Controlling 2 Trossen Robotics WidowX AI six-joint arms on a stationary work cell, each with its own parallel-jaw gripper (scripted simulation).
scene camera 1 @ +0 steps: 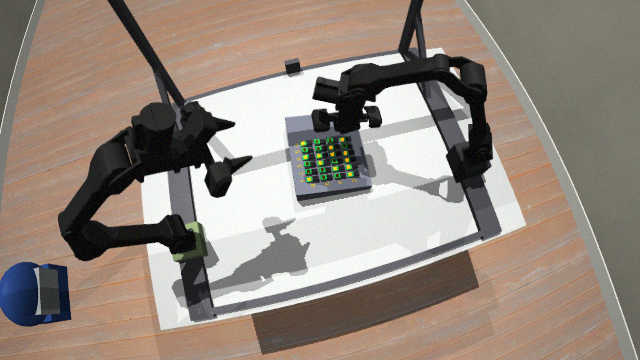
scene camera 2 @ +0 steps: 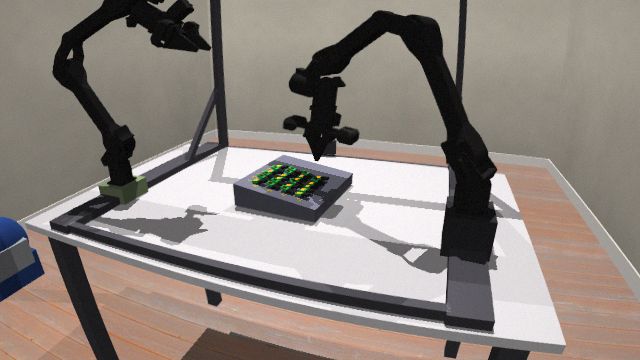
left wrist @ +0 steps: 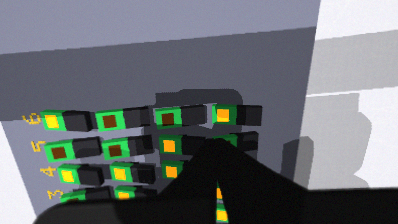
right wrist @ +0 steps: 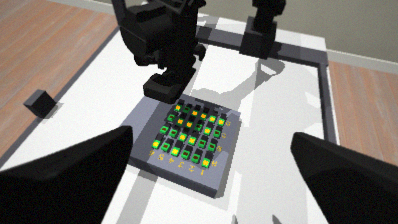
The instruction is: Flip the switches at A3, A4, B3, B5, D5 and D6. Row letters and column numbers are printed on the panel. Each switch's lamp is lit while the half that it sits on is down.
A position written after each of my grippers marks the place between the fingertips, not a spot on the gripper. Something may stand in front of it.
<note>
I see my left gripper (scene camera 2: 316, 160), my right gripper (scene camera 1: 243, 140), a switch B5 (left wrist: 139, 145) and a switch A4 (left wrist: 85, 175).
My left gripper also shows in scene camera 1 (scene camera 1: 341, 133), in the left wrist view (left wrist: 214, 146) and in the right wrist view (right wrist: 177, 97). My right gripper also shows in scene camera 2 (scene camera 2: 204, 49) and in the right wrist view (right wrist: 213, 137).
</note>
